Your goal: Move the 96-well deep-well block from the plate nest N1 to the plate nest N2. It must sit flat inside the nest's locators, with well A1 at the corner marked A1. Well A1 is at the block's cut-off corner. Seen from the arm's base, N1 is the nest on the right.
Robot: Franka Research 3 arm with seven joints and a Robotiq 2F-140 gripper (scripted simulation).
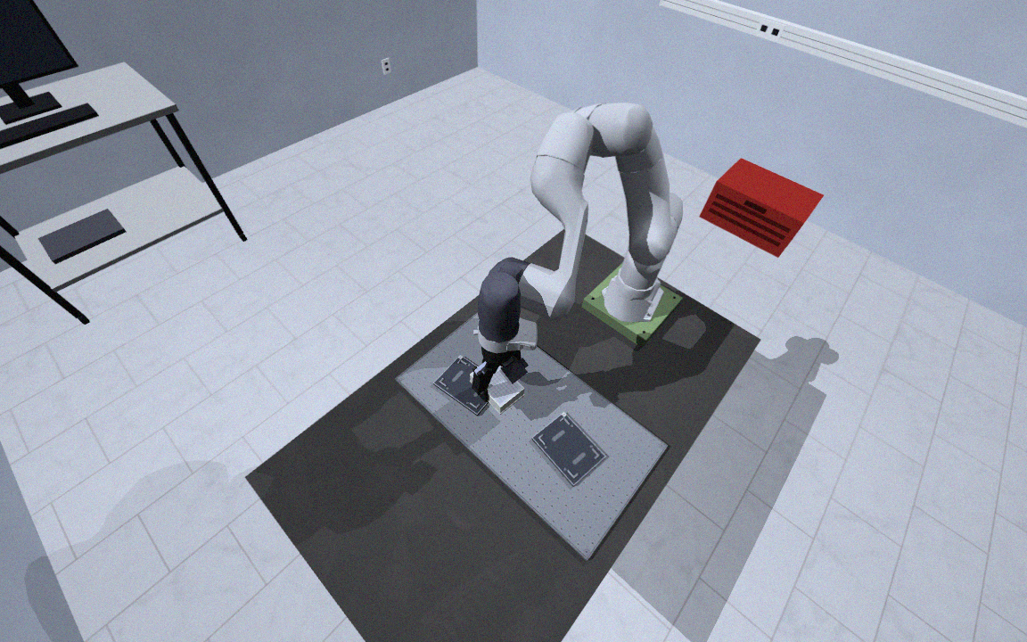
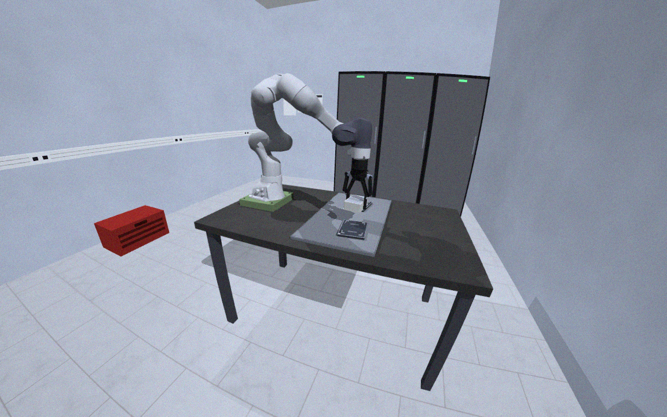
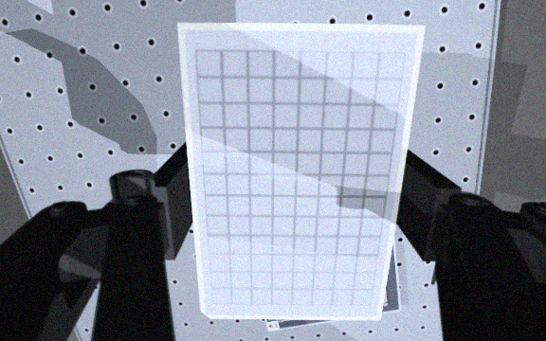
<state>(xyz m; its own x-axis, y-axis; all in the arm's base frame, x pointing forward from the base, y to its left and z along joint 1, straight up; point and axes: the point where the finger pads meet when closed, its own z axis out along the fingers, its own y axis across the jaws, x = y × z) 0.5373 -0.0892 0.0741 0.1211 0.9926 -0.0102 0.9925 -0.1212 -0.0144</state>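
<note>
Right now my hand is 23 cm to the right of the dark plate nest, 10 cm above it and 3 cm past it. Round my hand: white 96-well deep-well block 1 cm below.
</note>
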